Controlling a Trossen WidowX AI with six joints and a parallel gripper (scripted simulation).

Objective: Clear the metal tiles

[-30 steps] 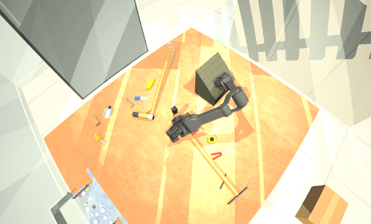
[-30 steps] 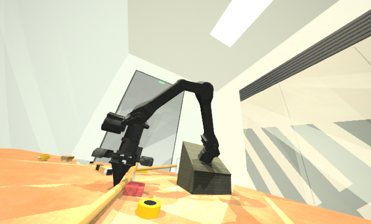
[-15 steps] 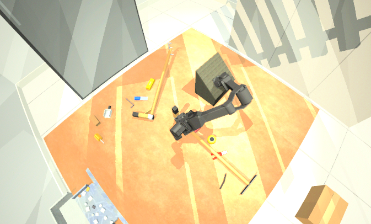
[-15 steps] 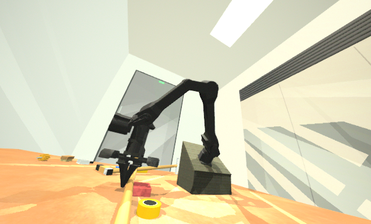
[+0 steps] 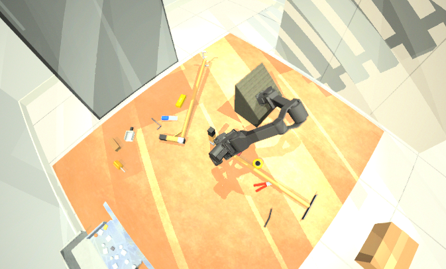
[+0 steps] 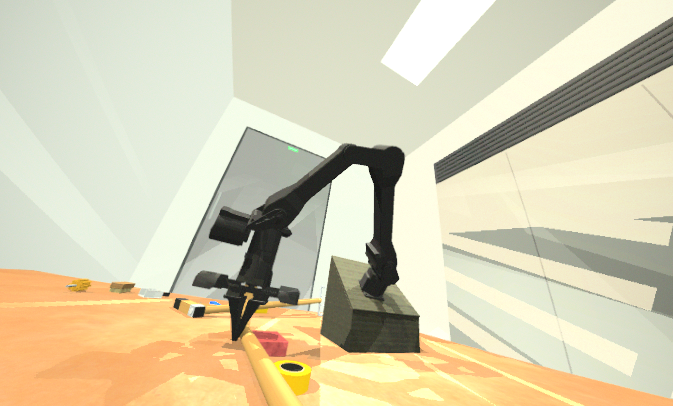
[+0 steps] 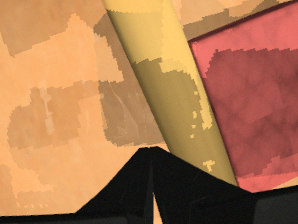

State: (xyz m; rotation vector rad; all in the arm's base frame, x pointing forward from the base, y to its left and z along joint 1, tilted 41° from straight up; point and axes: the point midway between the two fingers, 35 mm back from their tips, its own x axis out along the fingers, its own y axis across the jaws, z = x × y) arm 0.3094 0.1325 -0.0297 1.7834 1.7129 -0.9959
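Right now my gripper tip is 60 mm past the red block and 10 mm to the left of it. From my gripper tip the other things lie so: red clip 220 mm to the left, 30 mm behind, 10 mm below; then long scraper 160 mm to the left, 50 mm behind, 50 mm above; then yellow tape roll 130 mm to the left, 80 mm behind.
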